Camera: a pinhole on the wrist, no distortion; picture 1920 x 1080 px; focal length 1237.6 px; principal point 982.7 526.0 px. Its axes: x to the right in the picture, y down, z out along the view. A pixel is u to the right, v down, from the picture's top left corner.
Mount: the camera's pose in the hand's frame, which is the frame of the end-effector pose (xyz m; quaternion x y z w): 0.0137 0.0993 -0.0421 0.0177 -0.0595 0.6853 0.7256
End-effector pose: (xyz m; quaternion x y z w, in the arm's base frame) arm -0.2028 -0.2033 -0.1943 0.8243 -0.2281 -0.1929 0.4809
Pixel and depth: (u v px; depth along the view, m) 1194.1 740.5 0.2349
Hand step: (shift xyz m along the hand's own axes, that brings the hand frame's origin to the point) -0.0393 0.1164 0.1932
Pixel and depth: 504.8 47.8 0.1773
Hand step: 0.0673 0.0082 0.1301
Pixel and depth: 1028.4 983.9 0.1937
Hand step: -0.0694 0.0899 0.1469
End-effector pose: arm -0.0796 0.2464 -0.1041 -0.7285 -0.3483 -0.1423 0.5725
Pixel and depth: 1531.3 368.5 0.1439
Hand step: 0.0264 0.1461 0.1088
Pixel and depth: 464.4 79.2 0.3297
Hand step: 0.1045 -0.0802 0.2764
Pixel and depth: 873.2 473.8 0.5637
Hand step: -0.0003 -0.0121 0.5131
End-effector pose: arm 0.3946 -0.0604 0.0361 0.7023 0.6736 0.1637 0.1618
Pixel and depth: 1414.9 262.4 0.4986
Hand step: 0.0979 0.2123 0.4778
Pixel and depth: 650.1 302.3 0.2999
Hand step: 0.0448 -0.0161 0.2496
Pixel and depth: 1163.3 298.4 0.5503
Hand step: 0.0847 0.1139 0.5185
